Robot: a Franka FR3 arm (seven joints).
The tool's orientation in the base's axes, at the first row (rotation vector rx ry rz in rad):
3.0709, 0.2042, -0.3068
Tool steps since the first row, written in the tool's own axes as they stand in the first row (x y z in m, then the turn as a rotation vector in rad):
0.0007, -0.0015, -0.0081, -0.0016, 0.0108, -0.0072
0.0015, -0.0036, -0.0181, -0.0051, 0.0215, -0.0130
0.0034, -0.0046, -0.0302, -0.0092, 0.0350, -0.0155
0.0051, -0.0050, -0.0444, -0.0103, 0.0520, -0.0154
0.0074, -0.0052, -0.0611, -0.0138, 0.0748, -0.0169
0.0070, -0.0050, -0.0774, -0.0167, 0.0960, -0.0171
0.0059, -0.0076, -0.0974, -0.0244, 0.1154, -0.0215
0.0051, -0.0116, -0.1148, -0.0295, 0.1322, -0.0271
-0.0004, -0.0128, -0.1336, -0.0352, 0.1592, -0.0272
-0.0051, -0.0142, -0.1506, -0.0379, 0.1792, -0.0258
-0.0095, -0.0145, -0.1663, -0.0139, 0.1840, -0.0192
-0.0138, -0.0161, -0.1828, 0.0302, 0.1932, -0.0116
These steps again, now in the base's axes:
0.0020, 0.0021, 0.0077, 0.0013, -0.0105, 0.0078
0.0045, 0.0049, 0.0173, 0.0005, -0.0211, 0.0145
0.0085, 0.0068, 0.0287, -0.0012, -0.0349, 0.0182
0.0129, 0.0083, 0.0423, 0.0000, -0.0518, 0.0190
0.0183, 0.0098, 0.0582, 0.0000, -0.0748, 0.0219
0.0211, 0.0106, 0.0742, 0.0001, -0.0961, 0.0235
0.0236, 0.0142, 0.0939, -0.0039, -0.1160, 0.0300
0.0256, 0.0192, 0.1110, -0.0055, -0.1330, 0.0371
0.0237, 0.0208, 0.1304, -0.0073, -0.1604, 0.0393
0.0223, 0.0227, 0.1480, -0.0075, -0.1806, 0.0392
0.0210, 0.0234, 0.1642, 0.0152, -0.1828, 0.0281
0.0198, 0.0254, 0.1812, 0.0578, -0.1868, 0.0121

